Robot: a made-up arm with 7 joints. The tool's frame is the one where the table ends. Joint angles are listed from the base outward.
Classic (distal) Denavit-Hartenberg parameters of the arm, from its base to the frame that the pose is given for. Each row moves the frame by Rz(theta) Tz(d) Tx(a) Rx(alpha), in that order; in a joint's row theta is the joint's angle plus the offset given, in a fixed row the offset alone. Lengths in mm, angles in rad.
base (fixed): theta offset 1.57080; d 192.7; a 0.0; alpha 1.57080
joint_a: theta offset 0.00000; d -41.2; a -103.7; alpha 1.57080
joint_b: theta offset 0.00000; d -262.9; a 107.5; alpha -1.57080
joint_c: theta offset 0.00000; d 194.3; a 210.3; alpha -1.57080
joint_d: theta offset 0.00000; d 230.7; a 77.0; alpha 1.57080
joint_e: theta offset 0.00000; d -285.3; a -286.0; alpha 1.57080
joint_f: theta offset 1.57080; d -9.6; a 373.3; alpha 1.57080
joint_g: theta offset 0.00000; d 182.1; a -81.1; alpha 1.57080
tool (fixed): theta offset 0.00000; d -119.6; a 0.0; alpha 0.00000
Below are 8 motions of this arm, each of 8 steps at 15 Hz.
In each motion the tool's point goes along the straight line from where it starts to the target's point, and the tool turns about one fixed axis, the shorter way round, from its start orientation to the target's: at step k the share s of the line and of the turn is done. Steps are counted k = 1, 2, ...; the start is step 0. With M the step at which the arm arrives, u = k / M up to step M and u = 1 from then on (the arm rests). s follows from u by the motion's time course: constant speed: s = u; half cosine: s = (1 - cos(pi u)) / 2; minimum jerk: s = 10 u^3 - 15 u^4 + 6 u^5.
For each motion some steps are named. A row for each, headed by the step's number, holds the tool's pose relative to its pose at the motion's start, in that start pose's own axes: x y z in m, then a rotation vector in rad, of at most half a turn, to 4 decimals.
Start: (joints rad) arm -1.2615 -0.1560 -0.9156 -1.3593 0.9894 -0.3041 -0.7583
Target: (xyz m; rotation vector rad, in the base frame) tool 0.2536 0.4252 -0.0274 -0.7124 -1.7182 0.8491
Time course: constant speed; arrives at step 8
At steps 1, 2, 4, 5, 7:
1: 0.0183 0.0041 0.0001 0.0260 0.0064 -0.0241
2: 0.0365 0.0082 0.0002 0.0520 0.0127 -0.0482
4: 0.0730 0.0163 0.0005 0.1040 0.0254 -0.0964
5: 0.0913 0.0204 0.0006 0.1301 0.0318 -0.1205
7: 0.1278 0.0286 0.0008 0.1821 0.0445 -0.1686

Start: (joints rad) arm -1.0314 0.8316 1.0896 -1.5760 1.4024 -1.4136 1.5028
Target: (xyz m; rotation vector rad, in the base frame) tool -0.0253 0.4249 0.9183 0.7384 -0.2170 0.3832
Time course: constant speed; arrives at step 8
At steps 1, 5, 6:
1: 0.0028 -0.0387 0.0383 0.0800 0.0726 0.0601
5: 0.0141 -0.1935 0.1917 0.4000 0.3631 0.3006
6: 0.0169 -0.2322 0.2300 0.4800 0.4358 0.3607

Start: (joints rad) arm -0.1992 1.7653 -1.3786 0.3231 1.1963 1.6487 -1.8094
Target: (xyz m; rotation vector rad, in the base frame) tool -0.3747 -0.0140 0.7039 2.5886 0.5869 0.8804
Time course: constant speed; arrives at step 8
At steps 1, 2, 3, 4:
1: 0.0394 -0.0173 -0.0054 0.0050 -0.0594 -0.0946
2: 0.0788 -0.0347 -0.0108 0.0100 -0.1189 -0.1891
3: 0.1183 -0.0520 -0.0162 0.0150 -0.1783 -0.2837
4: 0.1577 -0.0694 -0.0216 0.0201 -0.2377 -0.3782

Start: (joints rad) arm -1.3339 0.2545 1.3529 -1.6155 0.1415 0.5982 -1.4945
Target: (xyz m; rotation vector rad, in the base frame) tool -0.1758 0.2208 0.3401 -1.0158 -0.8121 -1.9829
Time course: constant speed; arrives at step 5
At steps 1, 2, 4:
1: 0.0065 0.0061 -0.0067 0.0250 0.0454 0.0334
2: 0.0129 0.0123 -0.0134 0.0499 0.0908 0.0667
4: 0.0259 0.0245 -0.0268 0.0998 0.1816 0.1335

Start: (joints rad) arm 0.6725 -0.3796 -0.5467 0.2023 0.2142 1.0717 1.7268
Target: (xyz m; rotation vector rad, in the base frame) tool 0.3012 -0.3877 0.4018 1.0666 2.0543 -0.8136
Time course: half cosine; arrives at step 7
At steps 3, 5, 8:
3: 0.0779 -0.0485 0.0900 0.2770 0.1257 -0.1022
5: 0.1627 -0.1013 0.1879 0.5784 0.2625 -0.2135
8: 0.2004 -0.1248 0.2314 0.7125 0.3233 -0.2630

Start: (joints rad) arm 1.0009 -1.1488 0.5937 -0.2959 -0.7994 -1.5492 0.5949
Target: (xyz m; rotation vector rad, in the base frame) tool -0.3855 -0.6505 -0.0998 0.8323 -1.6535 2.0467
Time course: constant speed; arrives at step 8
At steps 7, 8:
7: 0.0490 0.2152 -0.3447 -0.3333 -1.0903 -0.0667
8: 0.0560 0.2460 -0.3939 -0.3809 -1.2460 -0.0762

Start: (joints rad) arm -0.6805 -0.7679 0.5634 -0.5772 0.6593 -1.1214 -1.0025
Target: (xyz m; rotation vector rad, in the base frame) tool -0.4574 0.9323 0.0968 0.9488 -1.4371 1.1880
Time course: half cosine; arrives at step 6
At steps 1, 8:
1: -0.0326 -0.0035 -0.0175 0.0085 -0.0208 0.0511
8: -0.4861 -0.0528 -0.2607 0.1263 -0.3109 0.7622

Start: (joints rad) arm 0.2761 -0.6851 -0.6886 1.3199 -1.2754 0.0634 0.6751
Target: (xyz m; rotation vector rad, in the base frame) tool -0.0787 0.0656 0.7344 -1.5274 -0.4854 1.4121
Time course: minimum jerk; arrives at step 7
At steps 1, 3, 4, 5, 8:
1: -0.0028 0.0005 -0.0040 0.0081 -0.0022 0.0071
3: -0.0442 0.0072 -0.0630 0.1276 -0.0348 0.1127
4: -0.0760 0.0124 -0.1083 0.2192 -0.0597 0.1937
5: -0.1029 0.0168 -0.1465 0.2965 -0.0808 0.2621
8: -0.1203 0.0196 -0.1713 0.3467 -0.0945 0.3064

